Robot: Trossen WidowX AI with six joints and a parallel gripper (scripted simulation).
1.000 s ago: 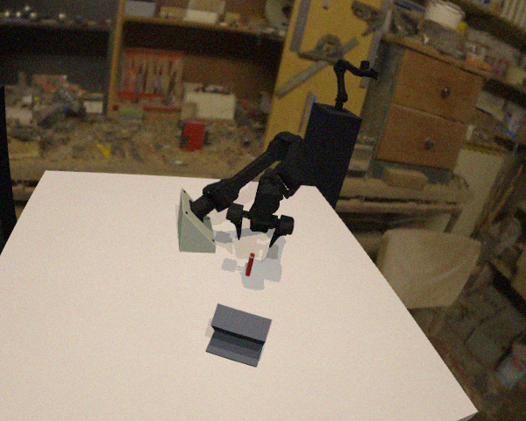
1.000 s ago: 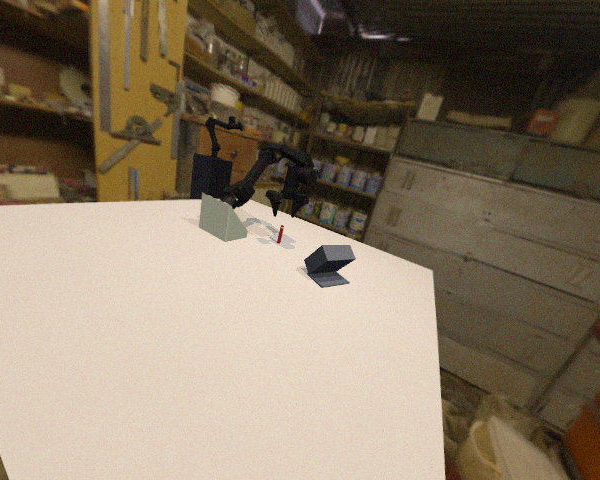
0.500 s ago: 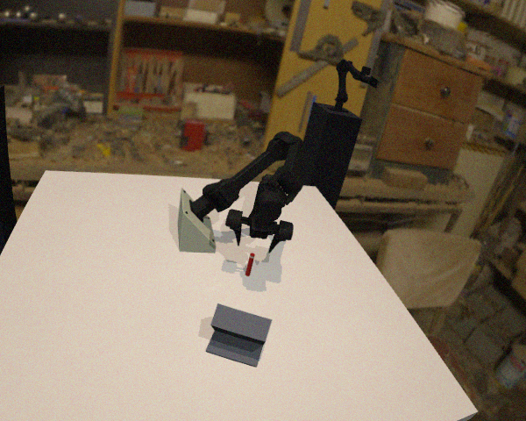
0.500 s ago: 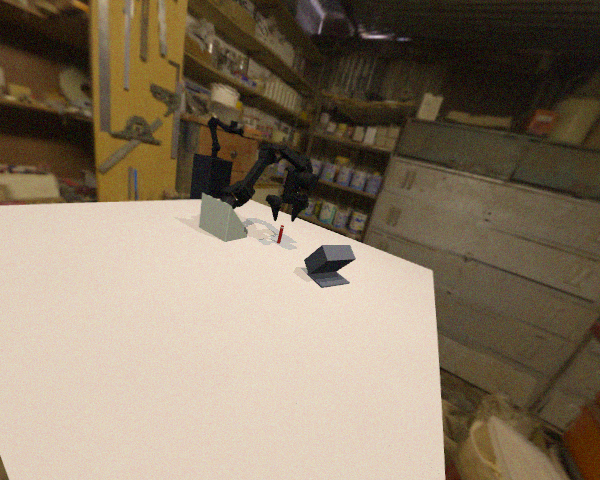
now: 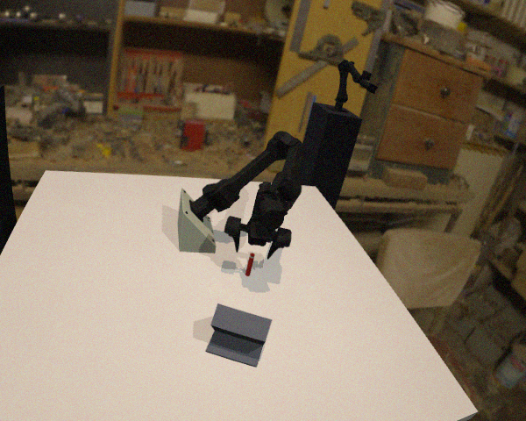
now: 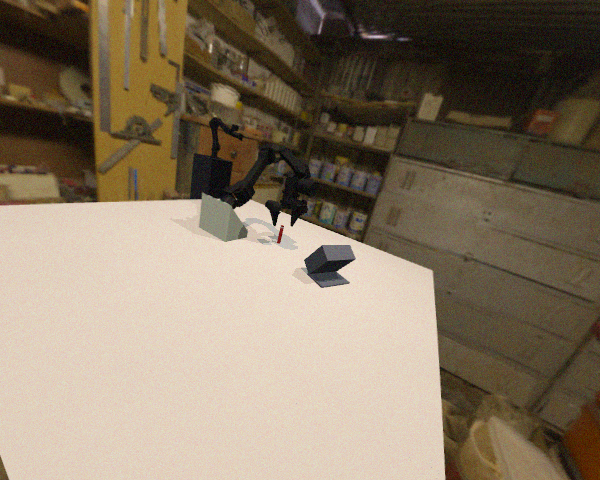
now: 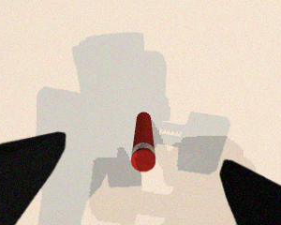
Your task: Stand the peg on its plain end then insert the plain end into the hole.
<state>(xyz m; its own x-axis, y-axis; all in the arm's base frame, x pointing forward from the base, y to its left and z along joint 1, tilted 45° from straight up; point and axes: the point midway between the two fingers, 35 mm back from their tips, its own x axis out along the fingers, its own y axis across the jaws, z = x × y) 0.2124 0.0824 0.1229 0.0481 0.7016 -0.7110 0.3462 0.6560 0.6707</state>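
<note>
My gripper tip is 20 mm above the red peg. From my gripper tip the other things lie so: sloped panel 260 mm ahead, 90 mm to the right, 20 mm below.
</note>
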